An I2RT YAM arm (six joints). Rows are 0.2 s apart.
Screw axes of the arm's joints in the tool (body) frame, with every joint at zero. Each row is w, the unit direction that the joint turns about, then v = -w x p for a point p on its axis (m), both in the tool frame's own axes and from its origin. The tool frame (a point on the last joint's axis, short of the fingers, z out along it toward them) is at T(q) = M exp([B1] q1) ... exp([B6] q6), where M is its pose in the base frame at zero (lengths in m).
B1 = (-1, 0, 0, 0.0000, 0.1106, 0.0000)
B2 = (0, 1, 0, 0.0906, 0.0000, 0.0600)
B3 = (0, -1, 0, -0.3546, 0.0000, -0.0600)
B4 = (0, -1, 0, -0.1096, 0.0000, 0.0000)
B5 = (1, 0, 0, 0.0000, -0.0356, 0.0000)
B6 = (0, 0, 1, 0.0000, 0.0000, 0.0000)
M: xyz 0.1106 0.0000 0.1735 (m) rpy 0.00 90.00 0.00 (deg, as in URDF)
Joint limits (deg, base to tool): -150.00..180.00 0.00..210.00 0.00..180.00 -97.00..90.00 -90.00..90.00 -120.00..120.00
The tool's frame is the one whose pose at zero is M.
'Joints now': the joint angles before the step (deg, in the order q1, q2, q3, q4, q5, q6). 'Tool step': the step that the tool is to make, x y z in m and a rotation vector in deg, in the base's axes. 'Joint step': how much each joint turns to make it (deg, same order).
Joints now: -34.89, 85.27, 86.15, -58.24, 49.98, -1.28
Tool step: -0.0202, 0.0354, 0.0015, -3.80, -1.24, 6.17
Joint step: 3.96, -10.34, -9.78, 6.49, 0.73, -5.13
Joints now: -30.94, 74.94, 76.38, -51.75, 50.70, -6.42
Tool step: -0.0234, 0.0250, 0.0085, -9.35, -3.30, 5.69
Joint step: 2.62, -11.53, -9.97, 14.68, 2.09, -11.11
